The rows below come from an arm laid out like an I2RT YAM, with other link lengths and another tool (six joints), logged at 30 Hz.
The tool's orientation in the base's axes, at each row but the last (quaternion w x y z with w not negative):
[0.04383 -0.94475 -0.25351 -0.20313]
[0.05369 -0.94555 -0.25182 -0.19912]
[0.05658 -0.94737 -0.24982 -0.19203]
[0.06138 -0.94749 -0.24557 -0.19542]
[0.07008 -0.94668 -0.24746 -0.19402]
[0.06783 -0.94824 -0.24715 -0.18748]
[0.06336 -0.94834 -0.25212 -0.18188]
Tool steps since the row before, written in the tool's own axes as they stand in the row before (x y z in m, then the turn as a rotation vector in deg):
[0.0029 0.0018 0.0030 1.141 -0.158 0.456]
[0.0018 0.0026 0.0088 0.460 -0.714 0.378]
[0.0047 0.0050 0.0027 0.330 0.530 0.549]
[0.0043 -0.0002 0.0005 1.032 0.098 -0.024]
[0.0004 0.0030 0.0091 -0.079 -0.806 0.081]
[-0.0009 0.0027 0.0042 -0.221 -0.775 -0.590]
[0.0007 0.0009 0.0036 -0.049 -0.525 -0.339]
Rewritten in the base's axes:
[0.0043 0.0003 -0.0015 0.987 0.748 0.043]
[0.0058 0.0003 -0.0073 0.142 0.905 -0.159]
[0.0071 -0.0017 -0.0007 0.711 -0.200 -0.382]
[0.0035 0.0022 0.0013 0.869 0.365 0.433]
[0.0048 -0.0003 -0.0083 -0.436 0.683 -0.076]
[0.0020 -0.0018 -0.0043 -0.751 0.445 0.485]
[0.0021 0.0003 -0.0031 -0.409 0.360 0.310]

